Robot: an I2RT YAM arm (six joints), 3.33 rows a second.
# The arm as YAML. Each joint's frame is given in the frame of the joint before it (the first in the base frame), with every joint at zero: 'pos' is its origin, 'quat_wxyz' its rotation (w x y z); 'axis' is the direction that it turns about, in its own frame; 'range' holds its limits. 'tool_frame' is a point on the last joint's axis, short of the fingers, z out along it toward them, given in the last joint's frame.
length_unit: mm
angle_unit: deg
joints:
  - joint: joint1
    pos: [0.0, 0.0, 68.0]
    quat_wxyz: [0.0, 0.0, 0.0, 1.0]
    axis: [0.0, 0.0, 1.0]
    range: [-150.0, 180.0]
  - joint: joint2
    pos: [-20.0, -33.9, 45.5]
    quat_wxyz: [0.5, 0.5, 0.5, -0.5]
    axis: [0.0, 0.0, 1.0]
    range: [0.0, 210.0]
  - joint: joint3
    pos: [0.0, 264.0, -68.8]
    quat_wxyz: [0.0, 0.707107, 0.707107, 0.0]
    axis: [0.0, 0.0, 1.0]
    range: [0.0, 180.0]
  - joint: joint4
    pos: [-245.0, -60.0, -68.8]
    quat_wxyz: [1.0, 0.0, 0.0, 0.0]
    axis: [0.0, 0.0, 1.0]
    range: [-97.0, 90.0]
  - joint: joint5
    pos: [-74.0, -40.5, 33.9]
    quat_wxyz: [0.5, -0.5, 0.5, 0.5]
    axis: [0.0, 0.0, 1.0]
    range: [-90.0, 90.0]
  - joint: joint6
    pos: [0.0, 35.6, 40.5]
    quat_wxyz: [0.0, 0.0, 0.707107, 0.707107]
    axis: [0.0, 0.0, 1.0]
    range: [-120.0, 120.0]
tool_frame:
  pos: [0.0, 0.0, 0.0]
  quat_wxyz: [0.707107, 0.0, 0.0, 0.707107]
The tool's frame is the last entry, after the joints.
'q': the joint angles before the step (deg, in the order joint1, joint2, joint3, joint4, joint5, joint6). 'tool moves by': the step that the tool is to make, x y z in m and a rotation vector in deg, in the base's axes. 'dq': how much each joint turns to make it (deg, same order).
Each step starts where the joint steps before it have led.
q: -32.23 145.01 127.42 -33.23 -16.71 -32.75
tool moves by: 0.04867 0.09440 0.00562 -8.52 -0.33 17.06
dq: 11.04 0.13 1.18 0.41 1.83 -9.77
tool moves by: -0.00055 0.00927 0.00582 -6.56 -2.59 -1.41
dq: 1.22 -3.41 -6.12 7.10 5.62 -1.66
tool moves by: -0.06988 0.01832 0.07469 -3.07 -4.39 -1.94
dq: -0.65 -22.60 -22.50 5.06 1.87 -0.13
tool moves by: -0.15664 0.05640 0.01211 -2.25 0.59 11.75
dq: -1.36 -36.26 -40.21 2.09 -8.45 -10.51
